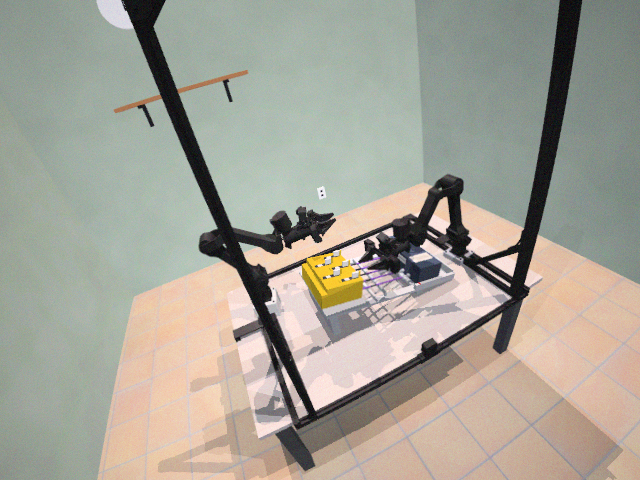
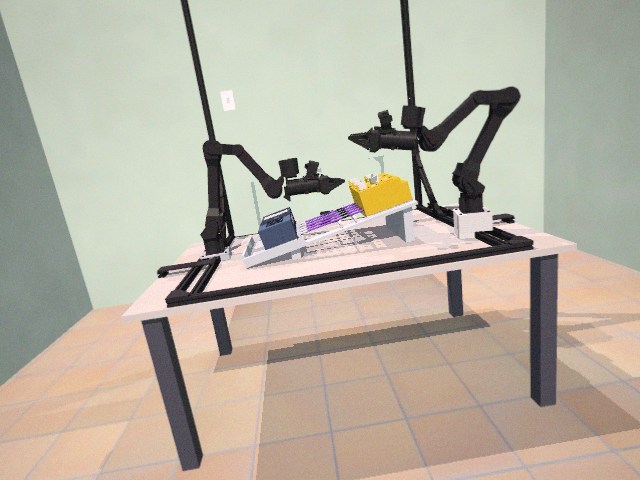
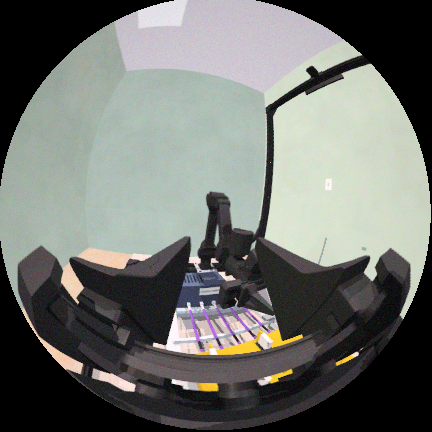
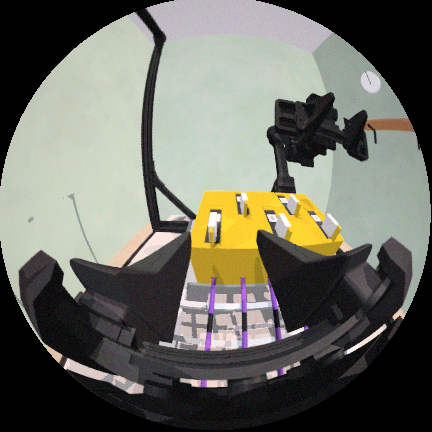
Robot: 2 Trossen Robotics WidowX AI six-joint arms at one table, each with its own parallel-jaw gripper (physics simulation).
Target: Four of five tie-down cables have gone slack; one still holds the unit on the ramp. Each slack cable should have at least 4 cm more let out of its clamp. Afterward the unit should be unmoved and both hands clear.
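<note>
The yellow clamp block (image 1: 341,295) (image 2: 383,198) (image 4: 220,262) sits at the high end of the white ramp (image 2: 273,258). Several white levers (image 4: 213,227) stand on it at differing tilts. Purple cables (image 2: 330,217) (image 3: 210,325) (image 4: 244,297) run from it to the dark blue unit (image 1: 423,269) (image 2: 279,228) (image 3: 192,296) at the low end. My left gripper (image 1: 334,218) (image 2: 349,137) is open and empty, high above the block. My right gripper (image 2: 343,180) (image 4: 224,235) is open and empty above the cables, facing the block. Cable slack is too small to tell.
A black frame (image 1: 537,175) (image 2: 408,51) rises around the table (image 1: 330,382) (image 2: 237,279). Ramp cross bars (image 4: 227,303) lie under the cables. The right arm reaches over the unit. The left arm is raised on the block's side.
</note>
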